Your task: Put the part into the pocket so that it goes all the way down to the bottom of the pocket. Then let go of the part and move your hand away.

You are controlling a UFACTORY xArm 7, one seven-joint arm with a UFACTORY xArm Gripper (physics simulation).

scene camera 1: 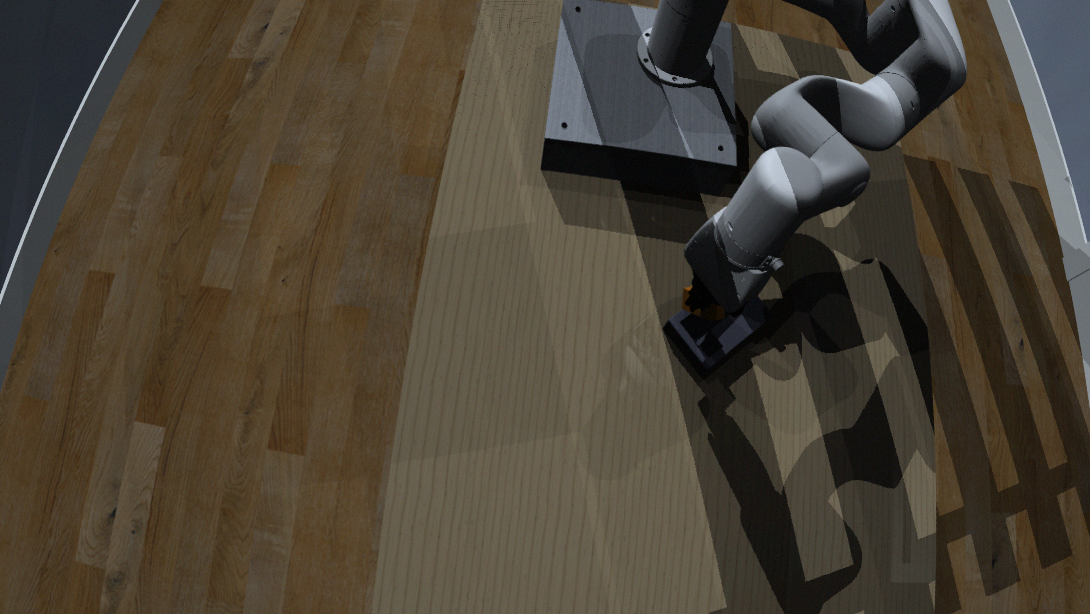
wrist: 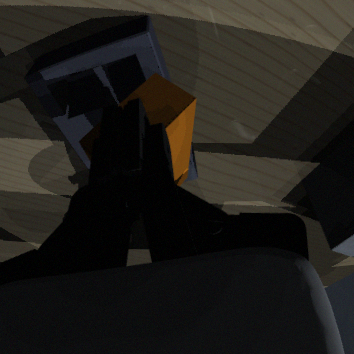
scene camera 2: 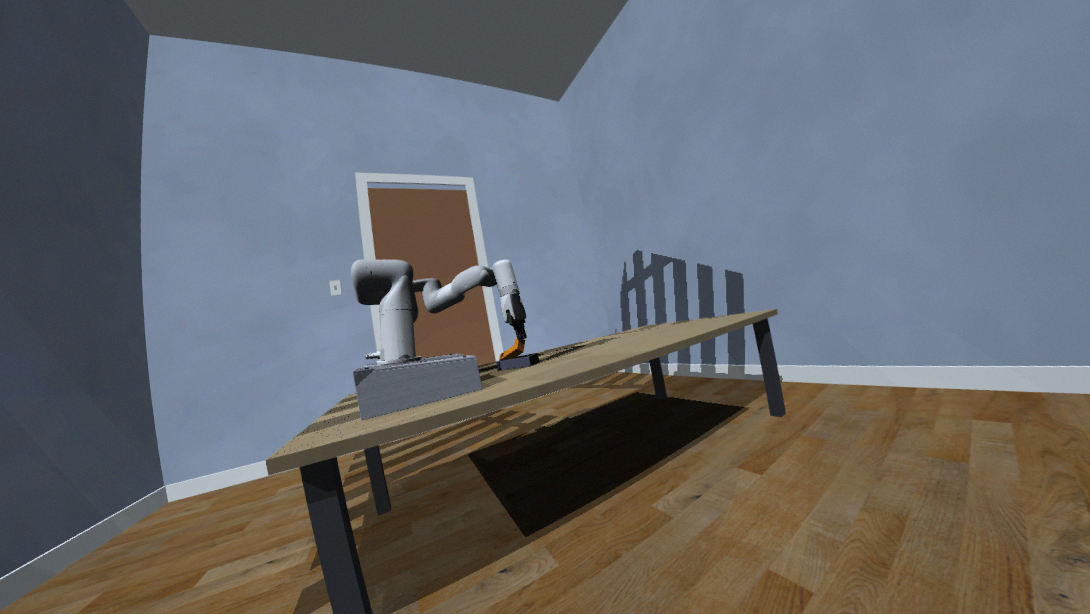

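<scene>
The orange part (scene camera 1: 710,311) (scene camera 2: 512,350) (wrist: 180,132) is tilted and sticks up above the dark blue-grey block with the pocket (scene camera 1: 736,331) (scene camera 2: 518,363) (wrist: 135,48). In the wrist view it lies across the right and lower side of the block, and dark open hollows of the pocket show to its upper left. My gripper (scene camera 1: 697,295) (scene camera 2: 521,335) (wrist: 132,125) is shut with its fingers together and nothing between them. The fingertips are right at the part, in front of it in the wrist view, and hide some of it. Whether they touch it is unclear.
The block stands on the wooden table (scene camera 1: 503,366) (scene camera 2: 610,358). The robot's metal base plate (scene camera 1: 610,99) (scene camera 2: 419,386) is at the table's back in scene camera 1. The arm reaches over the block from the upper right there. Dark shadows fall around the block.
</scene>
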